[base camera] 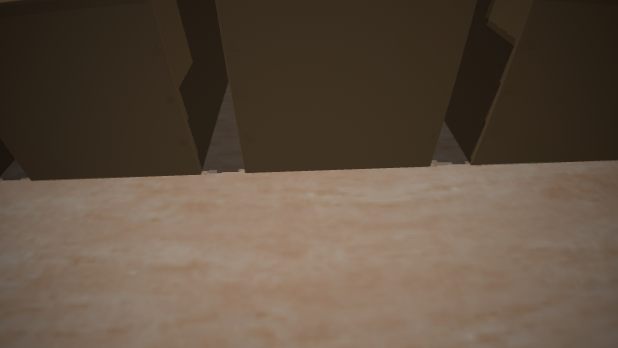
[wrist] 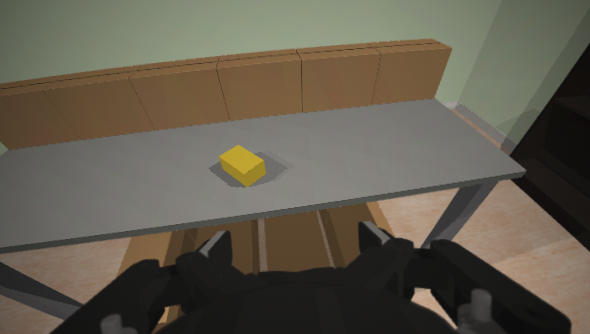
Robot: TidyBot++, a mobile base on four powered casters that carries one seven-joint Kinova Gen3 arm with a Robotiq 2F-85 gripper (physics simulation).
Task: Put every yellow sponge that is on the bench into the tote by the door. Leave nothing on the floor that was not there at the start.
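Note:
A yellow sponge lies on the grey bench, left of the middle of the wrist view and nearer the bench's front edge than its back. My gripper is open, with no thing between its fingers. In the wrist view its fingertips show below the bench's front edge, and the sponge shows beyond them, a little to the left. The tote and the door do not show in these views.
A row of brown boxes stands along the bench's back against the green wall. More boxes stand under the bench, with narrow gaps between them. A bench leg and a dark piece of furniture are at the right.

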